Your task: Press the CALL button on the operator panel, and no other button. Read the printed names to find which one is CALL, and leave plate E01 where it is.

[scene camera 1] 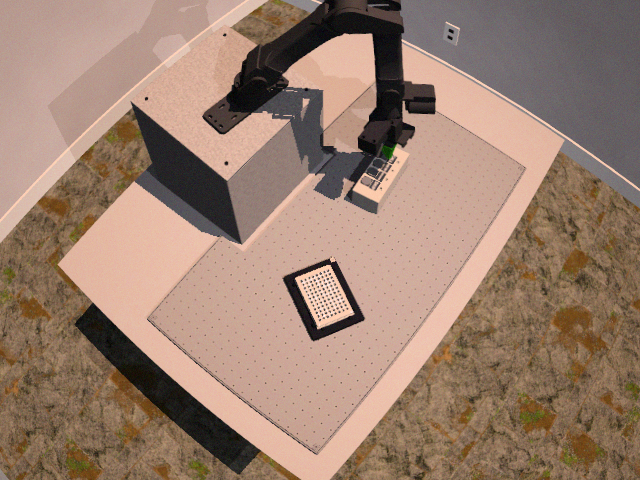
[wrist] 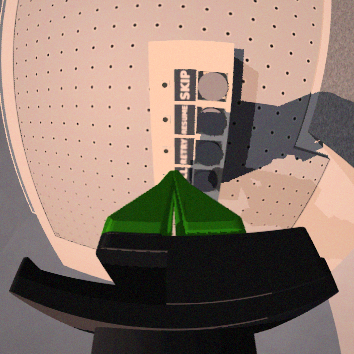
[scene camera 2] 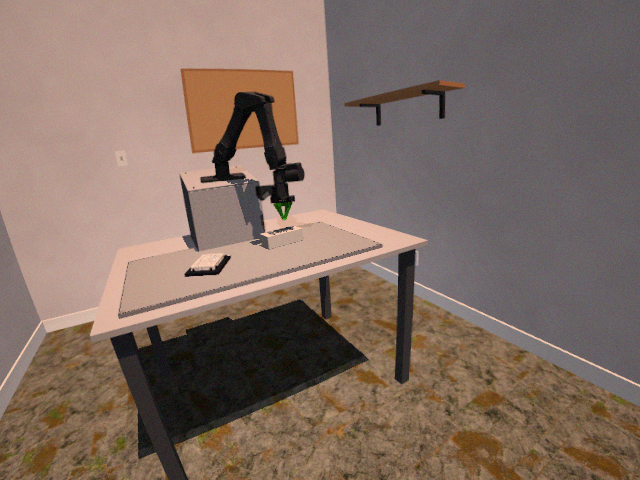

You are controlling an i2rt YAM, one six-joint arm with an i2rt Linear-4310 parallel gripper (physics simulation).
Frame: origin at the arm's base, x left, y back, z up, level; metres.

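Seen in the pictures: gripper, between the fingertips: (scene camera 1: 389, 157) (wrist: 173, 177) (scene camera 2: 284, 220); arm's base, origin of its link: (scene camera 1: 246, 99) (scene camera 2: 223, 178).
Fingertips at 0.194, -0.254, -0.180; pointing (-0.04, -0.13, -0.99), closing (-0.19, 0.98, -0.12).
Pixels of each thing's top centre, then the offset from my fingertips to it, as dx, dy, dz. "spot": a spot on its surface instead. Level surfaces: height alone.
- white operator panel, centre of its top: (wrist: 188, 137) (scene camera 1: 382, 170) (scene camera 2: 281, 230) -0.016, +0.005, -0.043
- SKIP, centre of its top: (wrist: 184, 84) -0.060, -0.008, -0.046
- RESUME, centre of its top: (wrist: 183, 119) -0.030, -0.002, -0.046
- RETRY, centre of its top: (wrist: 183, 151) -0.001, +0.004, -0.046
- name, centre of its top: (wrist: 205, 181) +0.024, +0.032, -0.043
- Plate E01, centre of its top: (scene camera 1: 323, 294) (scene camera 2: 208, 259) -0.334, -0.097, -0.073
- black holder, a spot on its surface: (scene camera 1: 338, 328) (scene camera 2: 200, 272) spot: -0.367, -0.170, -0.087
- perforated grey board, height of its surface: dz -0.098
- table, height of its surface: dz -0.111
The white operator panel (scene camera 1: 377, 194) (scene camera 2: 282, 238) (wrist: 160, 100) has a row of round buttons with printed names. In the wrist view the names read SKIP (wrist: 185, 85), RESUME (wrist: 185, 119), RETRY (wrist: 184, 151) and, at the near end, a name ending in "LL", mostly hidden by the fingertips. The button beside that name (wrist: 205, 180) shows in shadow. My gripper (scene camera 1: 388, 153) (scene camera 2: 284, 219) (wrist: 173, 177) is shut and empty, its green tips together above the panel's near end. In scene camera 2 a gap shows between tips and panel. Plate E01 (scene camera 1: 324, 295) (scene camera 2: 208, 261) sits on a black holder (scene camera 1: 338, 328) (scene camera 2: 194, 273).
A perforated grey board (scene camera 1: 248, 310) (scene camera 2: 155, 281) lies on the table (scene camera 1: 111, 279) (scene camera 2: 105, 304) under the panel and the plate holder. The arm stands on a large grey box (scene camera 1: 180, 160) (scene camera 2: 224, 217) beside the panel. A wall shelf (scene camera 2: 403, 94) is at the right in scene camera 2.
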